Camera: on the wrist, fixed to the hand. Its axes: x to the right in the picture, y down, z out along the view.
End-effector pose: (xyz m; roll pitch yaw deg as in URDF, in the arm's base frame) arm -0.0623 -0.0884 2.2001 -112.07 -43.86 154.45
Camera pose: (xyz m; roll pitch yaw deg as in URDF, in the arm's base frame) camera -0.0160 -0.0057 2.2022 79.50 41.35 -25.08
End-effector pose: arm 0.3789 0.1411 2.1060 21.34 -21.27 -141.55
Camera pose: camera 0.3982 0.0788 2.0372 -53.58 23.24 40.17
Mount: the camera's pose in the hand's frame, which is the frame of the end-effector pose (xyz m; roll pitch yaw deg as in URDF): -0.0029 0.0302 -0.0898 -32.87 1.27 -177.81
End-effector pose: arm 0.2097 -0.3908 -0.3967 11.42 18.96 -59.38
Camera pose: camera 0.2355 -0.3414 -0.4733 -44.93 -17.27 122.60
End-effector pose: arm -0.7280 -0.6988 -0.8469 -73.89 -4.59 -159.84
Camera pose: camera -0.7562 -0.6262 -0.9009 41.11 2.84 21.99
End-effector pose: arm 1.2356 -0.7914 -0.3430 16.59 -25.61 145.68
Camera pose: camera 1.1793 -0.8191 -0.4141 -48.61 27.44 -32.36
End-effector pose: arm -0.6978 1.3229 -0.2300 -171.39 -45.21 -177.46
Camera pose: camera -0.6379 1.3689 -0.1727 136.59 43.59 -0.19
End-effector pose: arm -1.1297 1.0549 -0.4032 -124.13 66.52 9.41
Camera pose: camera -1.0929 0.9685 -0.3904 91.69 -69.04 -171.08
